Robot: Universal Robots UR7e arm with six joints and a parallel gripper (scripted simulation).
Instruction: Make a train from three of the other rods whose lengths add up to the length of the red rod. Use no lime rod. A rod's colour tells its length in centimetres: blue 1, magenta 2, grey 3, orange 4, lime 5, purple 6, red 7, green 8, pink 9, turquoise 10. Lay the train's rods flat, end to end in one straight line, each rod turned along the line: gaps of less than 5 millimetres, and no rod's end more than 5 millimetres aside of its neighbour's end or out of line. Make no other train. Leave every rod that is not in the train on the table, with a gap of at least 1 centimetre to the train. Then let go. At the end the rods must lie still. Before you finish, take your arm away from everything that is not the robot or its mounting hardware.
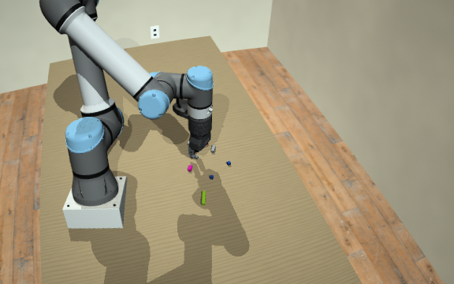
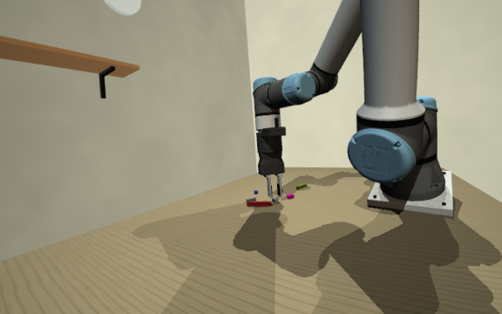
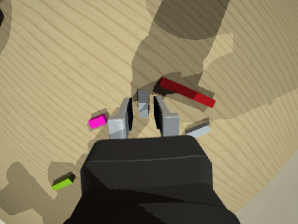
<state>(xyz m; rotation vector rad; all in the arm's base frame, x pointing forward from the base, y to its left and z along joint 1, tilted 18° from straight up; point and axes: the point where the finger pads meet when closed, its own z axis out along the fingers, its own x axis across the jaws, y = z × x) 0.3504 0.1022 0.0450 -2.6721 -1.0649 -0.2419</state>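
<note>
Now: hand 40 mm to the right of the red rod, 30 mm short of it and 30 mm above it. From my hand the other things lie so: lime rod: 190 mm to the right, 30 mm below, 10 mm behind; magenta rod: 50 mm to the right, 30 mm below, 30 mm behind.
</note>
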